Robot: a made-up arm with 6 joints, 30 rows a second.
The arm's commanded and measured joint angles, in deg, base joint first. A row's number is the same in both.
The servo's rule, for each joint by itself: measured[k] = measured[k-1] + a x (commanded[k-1-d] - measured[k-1]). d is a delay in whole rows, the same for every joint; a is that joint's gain. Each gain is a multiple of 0.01, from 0.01 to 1. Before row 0 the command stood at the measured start. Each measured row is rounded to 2 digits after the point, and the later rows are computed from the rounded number. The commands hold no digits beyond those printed.
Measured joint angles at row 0: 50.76, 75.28, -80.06, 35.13, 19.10, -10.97
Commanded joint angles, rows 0 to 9: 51.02, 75.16, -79.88, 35.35, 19.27, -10.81; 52.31, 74.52, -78.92, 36.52, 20.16, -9.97; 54.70, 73.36, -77.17, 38.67, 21.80, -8.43; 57.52, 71.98, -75.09, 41.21, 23.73, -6.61; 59.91, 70.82, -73.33, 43.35, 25.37, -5.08; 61.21, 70.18, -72.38, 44.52, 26.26, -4.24; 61.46, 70.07, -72.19, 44.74, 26.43, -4.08; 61.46, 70.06, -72.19, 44.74, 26.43, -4.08; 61.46, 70.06, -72.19, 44.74, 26.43, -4.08; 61.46, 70.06, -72.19, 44.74, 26.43, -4.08
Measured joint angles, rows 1 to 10: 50.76, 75.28, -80.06, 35.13, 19.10, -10.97; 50.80, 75.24, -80.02, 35.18, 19.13, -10.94; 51.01, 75.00, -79.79, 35.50, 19.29, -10.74; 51.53, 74.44, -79.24, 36.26, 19.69, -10.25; 52.37, 73.60, -78.37, 37.45, 20.34, -9.49; 53.43, 72.65, -77.31, 38.87, 21.14, -8.56; 54.52, 71.81, -76.27, 40.23, 21.96, -7.65; 55.49, 71.22, -75.41, 41.31, 22.68, -6.90; 56.33, 70.83, -74.73, 42.13, 23.28, -6.31; 57.05, 70.57, -74.20, 42.76, 23.78, -5.84
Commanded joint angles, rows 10 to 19: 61.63, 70.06, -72.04, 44.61, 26.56, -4.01; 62.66, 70.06, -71.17, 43.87, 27.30, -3.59; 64.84, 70.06, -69.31, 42.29, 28.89, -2.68; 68.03, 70.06, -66.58, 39.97, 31.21, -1.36; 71.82, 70.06, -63.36, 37.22, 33.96, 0.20; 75.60, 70.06, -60.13, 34.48, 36.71, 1.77; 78.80, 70.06, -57.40, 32.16, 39.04, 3.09; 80.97, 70.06, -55.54, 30.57, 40.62, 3.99; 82.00, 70.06, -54.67, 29.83, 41.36, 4.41; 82.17, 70.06, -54.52, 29.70, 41.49, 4.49
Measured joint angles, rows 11 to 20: 57.67, 70.40, -73.78, 43.24, 24.20, -5.47; 58.22, 70.28, -73.41, 43.57, 24.58, -5.16; 58.84, 70.21, -72.94, 43.64, 25.02, -4.83; 59.68, 70.16, -72.18, 43.32, 25.64, -4.38; 60.85, 70.13, -71.00, 42.52, 26.53, -3.75; 62.39, 70.11, -69.40, 41.25, 27.72, -2.92; 64.24, 70.09, -67.45, 39.63, 29.16, -1.94; 66.28, 70.08, -65.34, 37.84, 30.74, -0.88; 68.34, 70.07, -63.28, 36.10, 32.32, 0.14; 70.25, 70.07, -61.47, 34.60, 33.77, 1.04
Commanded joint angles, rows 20 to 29: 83.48, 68.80, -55.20, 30.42, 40.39, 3.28; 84.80, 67.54, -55.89, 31.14, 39.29, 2.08; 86.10, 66.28, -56.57, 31.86, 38.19, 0.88; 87.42, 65.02, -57.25, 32.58, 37.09, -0.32; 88.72, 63.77, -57.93, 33.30, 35.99, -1.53; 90.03, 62.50, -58.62, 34.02, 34.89, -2.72; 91.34, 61.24, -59.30, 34.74, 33.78, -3.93; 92.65, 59.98, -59.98, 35.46, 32.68, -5.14; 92.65, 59.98, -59.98, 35.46, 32.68, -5.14; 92.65, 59.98, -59.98, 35.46, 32.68, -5.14
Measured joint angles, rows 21 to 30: 71.92, 70.07, -60.01, 33.42, 35.01, 1.76; 73.54, 69.64, -59.00, 32.70, 35.87, 2.08; 75.12, 68.93, -58.35, 32.33, 36.42, 2.08; 76.66, 68.03, -57.98, 32.22, 36.70, 1.83; 78.17, 67.01, -57.83, 32.31, 36.76, 1.38; 79.65, 65.91, -57.85, 32.55, 36.64, 0.77; 81.10, 64.75, -58.01, 32.90, 36.36, 0.04; 82.53, 63.56, -58.28, 33.34, 35.95, -0.79; 83.95, 62.34, -58.64, 33.85, 35.43, -1.70; 85.17, 61.54, -58.92, 34.24, 34.99, -2.42
